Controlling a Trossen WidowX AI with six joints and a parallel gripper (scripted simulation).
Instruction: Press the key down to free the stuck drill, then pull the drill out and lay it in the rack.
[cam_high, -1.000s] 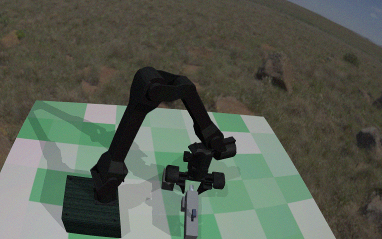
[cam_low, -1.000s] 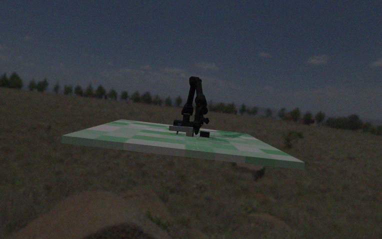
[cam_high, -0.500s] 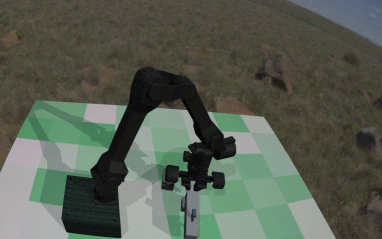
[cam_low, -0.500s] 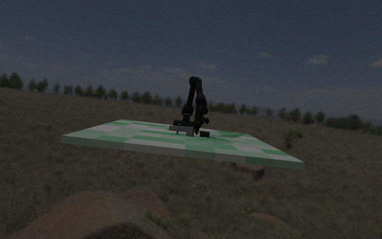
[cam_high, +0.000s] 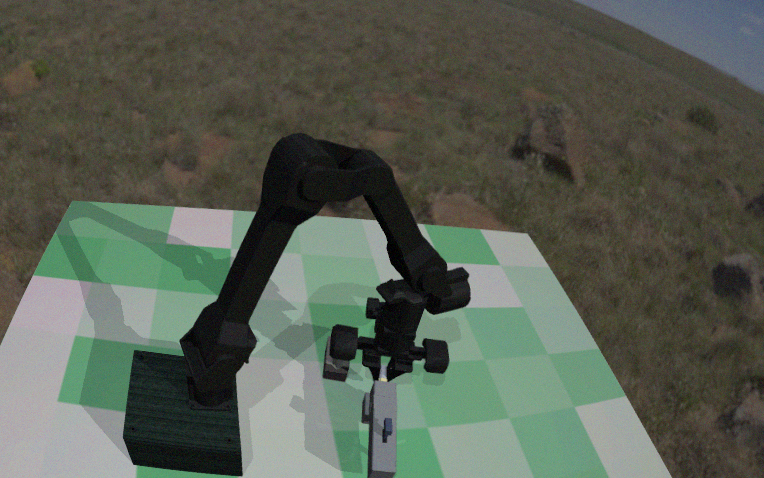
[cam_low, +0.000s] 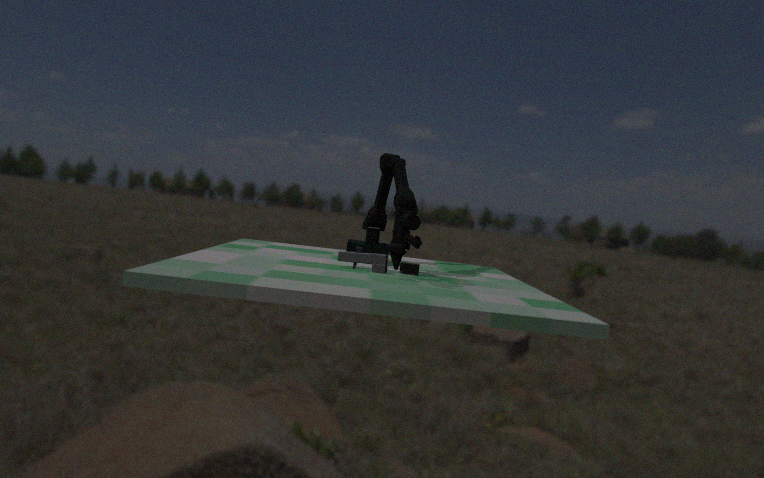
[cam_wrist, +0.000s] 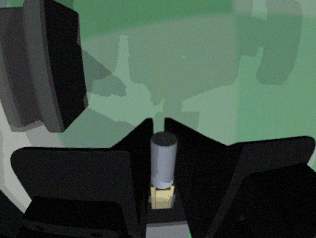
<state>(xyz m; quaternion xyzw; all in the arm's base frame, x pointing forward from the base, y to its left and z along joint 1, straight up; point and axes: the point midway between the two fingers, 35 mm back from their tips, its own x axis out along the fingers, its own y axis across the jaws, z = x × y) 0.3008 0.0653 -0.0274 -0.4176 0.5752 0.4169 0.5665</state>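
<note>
Right now my gripper tip is 5 cm to the left of the drill, 3 cm below it and 2 cm past it. The rest, counted from my gripper tip: blue key 14 cm to the right, 4 cm behind, 3 cm above; rack 6 cm to the left, 6 cm behind; grey housing block 12 cm to the right, 4 cm behind, 2 cm above.
</note>
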